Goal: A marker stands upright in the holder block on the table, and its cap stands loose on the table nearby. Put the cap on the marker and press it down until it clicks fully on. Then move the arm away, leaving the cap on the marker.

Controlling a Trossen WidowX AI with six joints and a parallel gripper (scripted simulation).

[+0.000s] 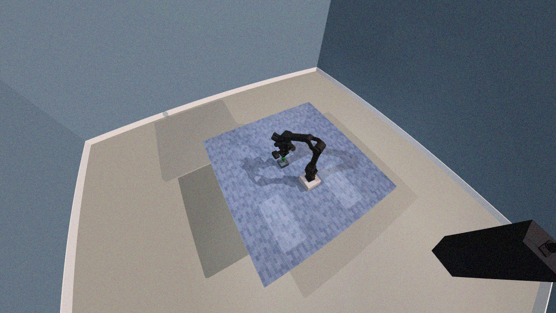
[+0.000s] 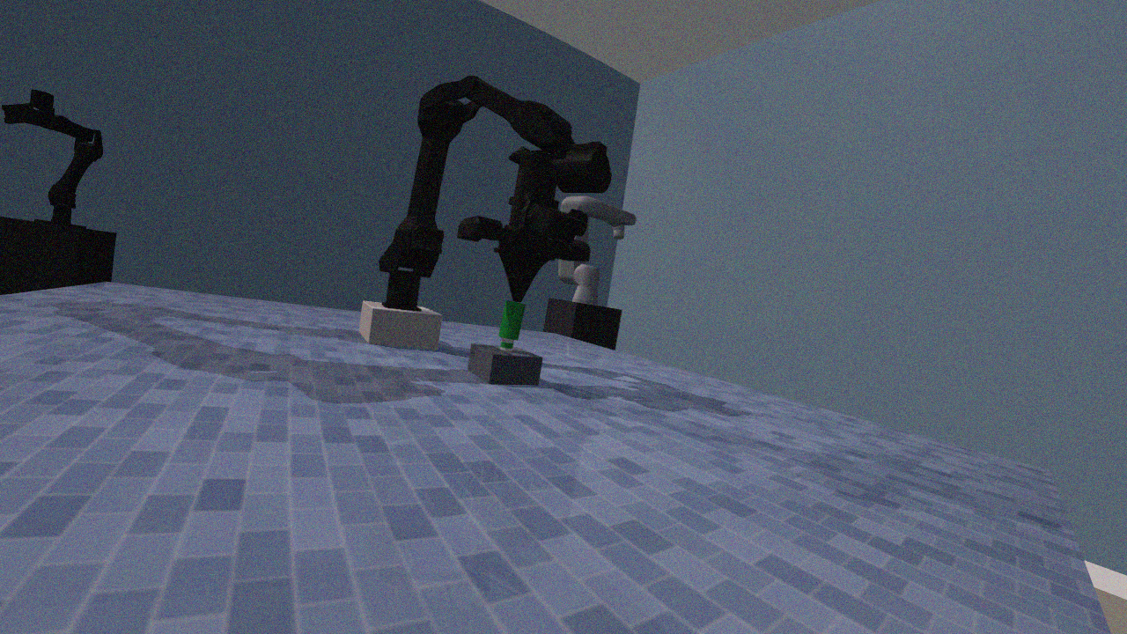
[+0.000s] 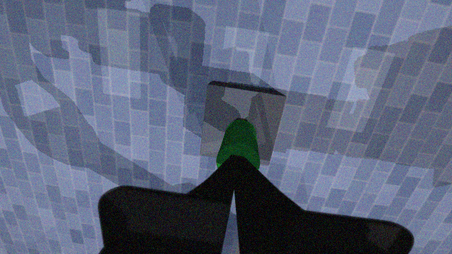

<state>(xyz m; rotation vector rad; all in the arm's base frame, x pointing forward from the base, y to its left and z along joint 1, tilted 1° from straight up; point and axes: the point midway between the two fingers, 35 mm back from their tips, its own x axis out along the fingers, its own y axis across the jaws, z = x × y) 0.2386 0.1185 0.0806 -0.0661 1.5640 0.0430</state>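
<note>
Right now the green cap is 3 cm below my gripper tip. Round my gripper tip: grey holder block (1 cm to the right, 9 cm below).
</note>
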